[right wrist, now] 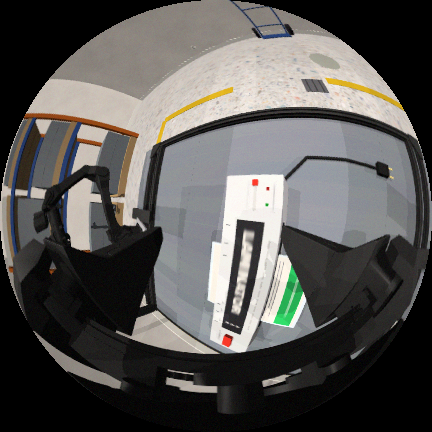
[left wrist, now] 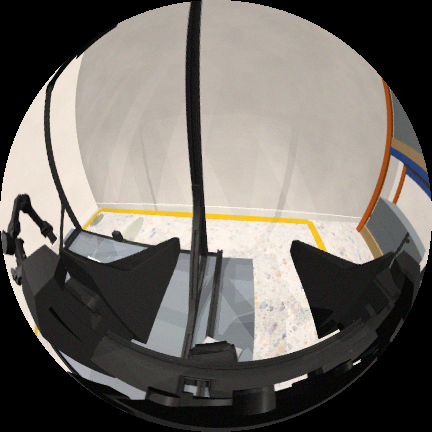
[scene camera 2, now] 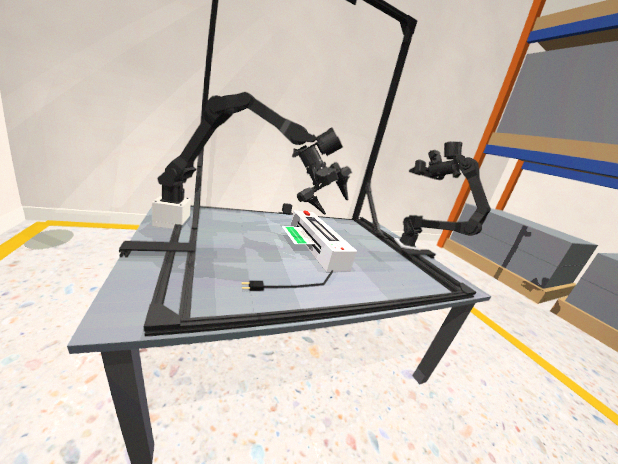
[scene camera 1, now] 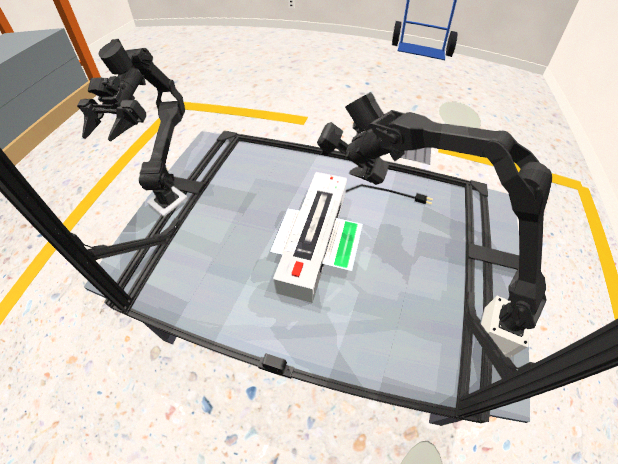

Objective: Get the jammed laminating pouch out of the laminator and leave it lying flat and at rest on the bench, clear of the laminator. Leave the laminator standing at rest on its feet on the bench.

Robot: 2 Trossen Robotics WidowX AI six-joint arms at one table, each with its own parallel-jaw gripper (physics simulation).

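Frame: origin at the left arm's base, x right, y ahead, z up, level; millimetres.
Seen in the pictures: left gripper, fingertip midpoint: point(left wrist: 237, 245) point(scene camera 2: 414, 172) point(scene camera 1: 96, 139); right gripper, fingertip midpoint: point(right wrist: 222, 232) point(scene camera 2: 336, 207) point(scene camera 1: 335, 163); left arm's base at its link origin: point(right wrist: 138, 232) point(left wrist: 215, 357) point(scene camera 2: 407, 243) point(scene camera 1: 166, 198); right arm's base at its link origin: point(left wrist: 53, 239) point(scene camera 2: 172, 200) point(scene camera 1: 512, 320).
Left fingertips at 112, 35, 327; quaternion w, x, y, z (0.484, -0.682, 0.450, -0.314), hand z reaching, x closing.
Observation:
Offsets run from my left fingertips to a thing's top centre, as dx, dy, dz. "pt": to the spot under its first point. Level surfaces: height alone.
A white laminator {pt -278, +432, -275} point(scene camera 1: 314, 225) point(scene camera 2: 325, 231) point(right wrist: 245, 270) with a dark, windowed top stands upright near the middle of the bench {dz -355} point(scene camera 1: 400, 325) point(scene camera 2: 240, 235). A green-and-white pouch {pt -304, +518, -315} point(scene camera 1: 346, 244) point(scene camera 2: 296, 235) point(right wrist: 290, 295) sticks out of the laminator's side, at the right in scene camera 1; its inner end is hidden. A flat white piece {pt -235, +363, -315} point(scene camera 1: 284, 232) point(right wrist: 215, 272) shows on the opposite side. My right gripper point(scene camera 1: 340, 157) point(scene camera 2: 334, 206) point(right wrist: 222, 232) is open and empty, above the laminator and not touching the pouch. My left gripper point(scene camera 1: 97, 138) point(scene camera 2: 417, 170) point(left wrist: 237, 245) is open and empty, raised away from the laminator.
A black cord runs from the laminator to a plug {-621, +601, -340} point(scene camera 1: 421, 198) point(scene camera 2: 256, 285) point(right wrist: 382, 169) lying on the bench. Black rails border the bench, with upright posts point(scene camera 1: 55, 235) point(scene camera 2: 387, 115) at its sides. A blue hand truck point(scene camera 1: 422, 50) and storage racking point(scene camera 2: 515, 85) stand beyond the bench.

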